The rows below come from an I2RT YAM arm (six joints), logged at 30 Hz.
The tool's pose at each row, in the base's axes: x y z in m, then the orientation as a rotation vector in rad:
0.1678 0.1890 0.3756 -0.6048 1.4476 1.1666
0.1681 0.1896 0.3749 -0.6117 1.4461 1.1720
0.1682 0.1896 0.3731 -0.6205 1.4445 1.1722
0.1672 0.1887 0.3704 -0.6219 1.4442 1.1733
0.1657 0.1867 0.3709 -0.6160 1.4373 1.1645
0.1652 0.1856 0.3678 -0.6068 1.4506 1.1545
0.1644 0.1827 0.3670 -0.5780 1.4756 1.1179
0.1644 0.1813 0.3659 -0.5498 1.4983 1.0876
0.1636 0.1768 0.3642 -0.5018 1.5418 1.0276
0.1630 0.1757 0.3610 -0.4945 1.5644 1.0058
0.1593 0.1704 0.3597 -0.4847 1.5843 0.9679
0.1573 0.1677 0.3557 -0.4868 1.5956 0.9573
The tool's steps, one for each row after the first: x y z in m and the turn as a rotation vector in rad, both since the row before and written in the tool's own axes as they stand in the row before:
0.0007 -0.0003 0.0006 -0.0074 0.0027 0.0000
0.0017 -0.0007 -0.0002 -0.0052 0.0036 -0.0043
0.0026 -0.0003 -0.0015 -0.0015 0.0005 0.0000
-0.0006 0.0007 -0.0024 0.0065 -0.0085 -0.0065
0.0028 -0.0009 -0.0016 0.0150 0.0051 0.0033
0.0003 -0.0007 -0.0030 0.0452 0.0035 -0.0004
0.0007 -0.0009 -0.0013 0.0402 0.0027 0.0028
0.0008 -0.0020 -0.0044 0.0749 0.0095 0.0023
0.0029 -0.0012 -0.0014 0.0236 0.0143 -0.0011
0.0011 -0.0005 -0.0065 0.0344 0.0106 -0.0108
0.0038 -0.0013 -0.0034 0.0085 0.0101 -0.0032

